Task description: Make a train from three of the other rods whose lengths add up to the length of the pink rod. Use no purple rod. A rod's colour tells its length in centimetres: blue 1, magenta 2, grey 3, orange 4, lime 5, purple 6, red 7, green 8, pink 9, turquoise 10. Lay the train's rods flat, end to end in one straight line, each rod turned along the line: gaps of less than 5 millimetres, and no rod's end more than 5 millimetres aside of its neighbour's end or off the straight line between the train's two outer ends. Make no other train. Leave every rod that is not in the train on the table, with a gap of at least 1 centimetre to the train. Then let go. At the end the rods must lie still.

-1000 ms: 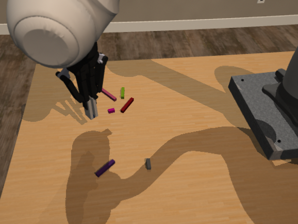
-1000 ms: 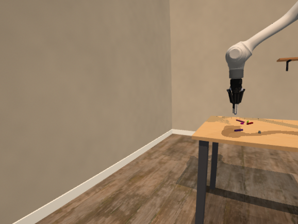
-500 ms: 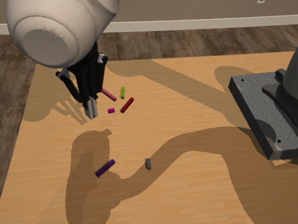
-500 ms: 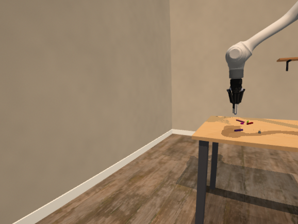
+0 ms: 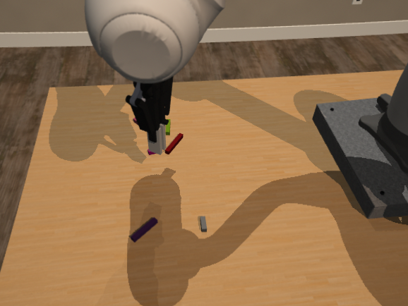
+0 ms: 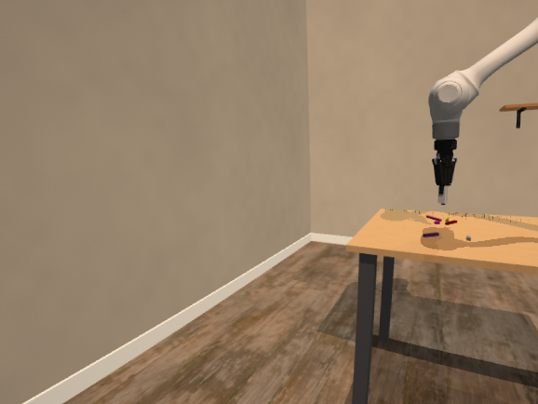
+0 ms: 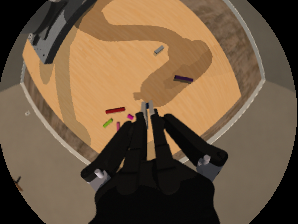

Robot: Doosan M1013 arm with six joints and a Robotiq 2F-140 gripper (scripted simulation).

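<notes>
Right now my hand is 130 mm above the red rod, 110 mm to the left of it and 60 mm past it. Round my hand: magenta rod: 130 mm below, 100 mm to the right, 10 mm behind; then purple rod: 130 mm below, 110 mm to the left, 60 mm ahead; then blue rod: 30 mm below.
</notes>
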